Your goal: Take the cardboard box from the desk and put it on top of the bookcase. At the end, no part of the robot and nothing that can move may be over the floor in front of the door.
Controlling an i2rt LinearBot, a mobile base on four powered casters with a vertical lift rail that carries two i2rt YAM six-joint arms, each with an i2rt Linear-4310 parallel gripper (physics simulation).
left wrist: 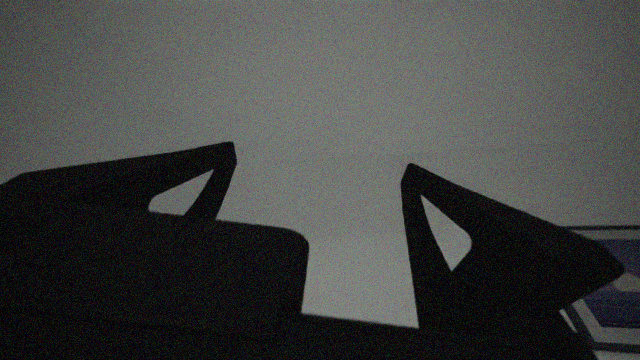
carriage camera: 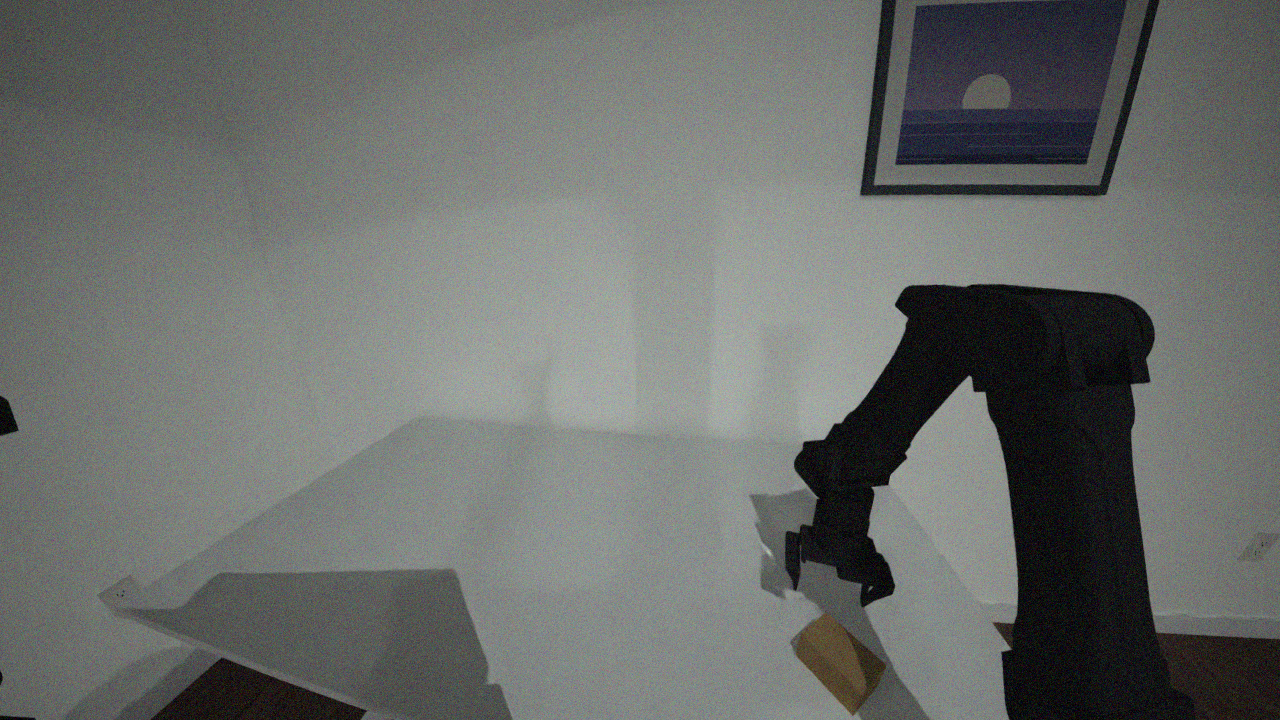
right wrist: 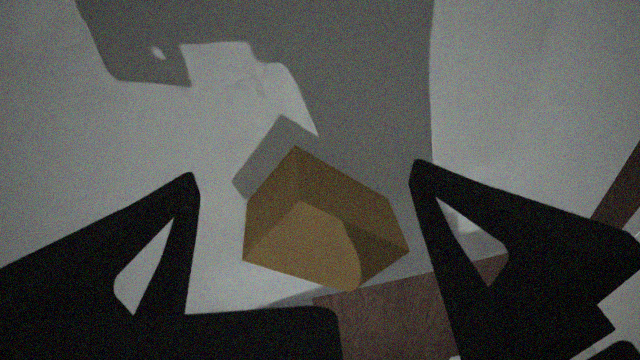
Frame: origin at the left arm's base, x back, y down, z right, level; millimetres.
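Seen in the pictures: left gripper, fingertip midpoint: (left wrist: 319, 162); right gripper, fingertip midpoint: (carriage camera: 827, 595) (right wrist: 306, 177).
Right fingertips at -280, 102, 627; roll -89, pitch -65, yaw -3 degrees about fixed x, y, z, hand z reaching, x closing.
Offsets run from my right fingertips to a thing's top centre, as dx, dy, dz. Level surfaces: height alone.
The brown cardboard box {+72, +9, -19} (carriage camera: 838, 664) (right wrist: 305, 235) rests on the white desk {dy +59} (carriage camera: 626, 537) (right wrist: 215, 120), near its front edge at the lower right of the carriage view. My right gripper (carriage camera: 832, 594) (right wrist: 306, 177) is open and empty. It points down above and a little behind the box, which shows between and beyond its fingers in the right wrist view, apart from both. My left gripper (left wrist: 319, 162) is open and empty, facing the bare wall. The bookcase and the door do not show in these views.
A framed sunset picture (carriage camera: 995, 134) hangs on the wall behind the desk, at the upper right. Dark wooden floor {dy +779} (carriage camera: 259, 694) (right wrist: 395, 320) shows past the desk's edge. Wall sockets {-342, +321, -1804} (carriage camera: 120, 592) {-161, +321, +1691} (carriage camera: 1257, 546) show at the left and right. Arm shadows fall across the desk.
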